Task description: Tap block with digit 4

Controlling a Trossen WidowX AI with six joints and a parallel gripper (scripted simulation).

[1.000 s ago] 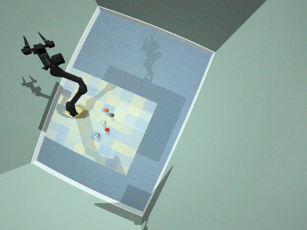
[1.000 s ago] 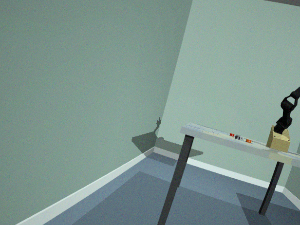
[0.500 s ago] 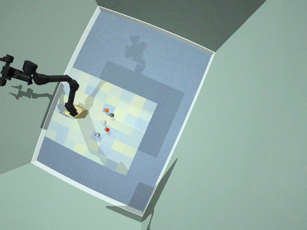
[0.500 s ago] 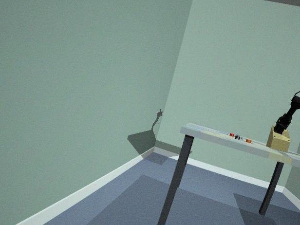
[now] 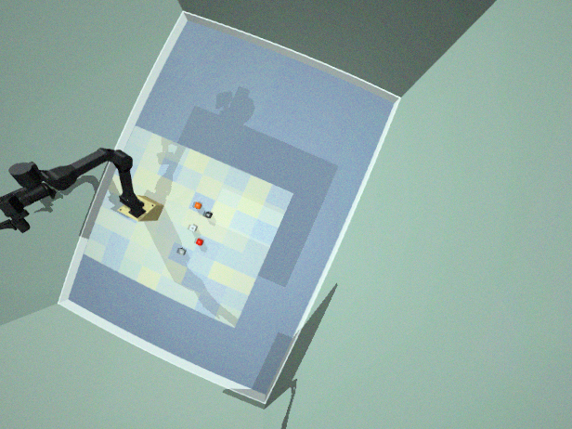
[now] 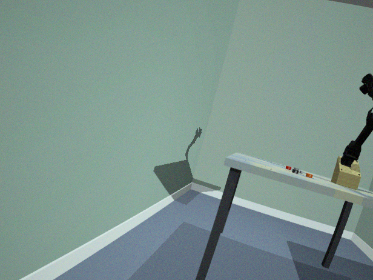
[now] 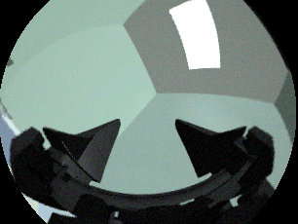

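Right now my gripper tip is 43 cm short of the red block, 8 cm to the right of it and 77 cm above it. From my gripper tip the other things lie so: white block 36 cm ahead, 14 cm to the left, 77 cm below; then grey block 37 cm ahead, 3 cm to the right, 77 cm below; then orange block 32 cm ahead, 27 cm to the left, 77 cm below.
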